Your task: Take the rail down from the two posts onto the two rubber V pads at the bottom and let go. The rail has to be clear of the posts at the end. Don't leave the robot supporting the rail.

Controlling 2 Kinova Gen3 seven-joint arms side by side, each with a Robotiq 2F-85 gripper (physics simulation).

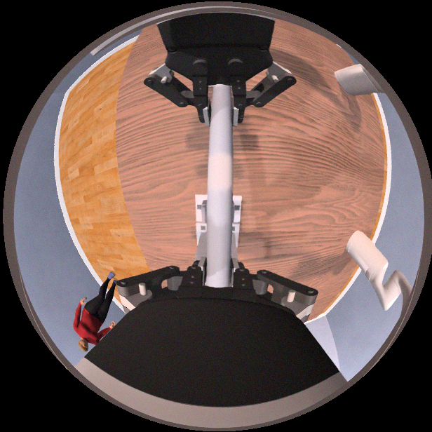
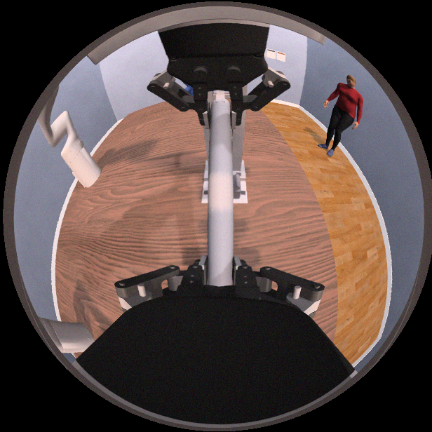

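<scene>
The pale grey rail (image 1: 220,175) (image 2: 221,200) runs lengthwise between my two grippers, above the table. My left gripper (image 1: 218,265) (image 2: 220,123) is shut on it near one end. My right gripper (image 2: 219,263) (image 1: 221,121) is shut on it near the other end. A white base plate (image 1: 238,202) (image 2: 242,199) shows below the rail nearer the left gripper. An upright post (image 2: 239,140) rises from it beside the rail. A small dark grey block (image 2: 239,186) on the base may be a V pad. The second post does not show; contact of the rail with posts or pads cannot be told.
The brown wood-grain table (image 1: 310,165) (image 2: 140,210) lies under the rail. Pale arm links (image 1: 367,255) (image 2: 80,162) stand off to one side, with another link (image 1: 357,80) (image 2: 72,336) farther along. A person in red (image 1: 90,320) (image 2: 347,105) stands on the floor beyond the table.
</scene>
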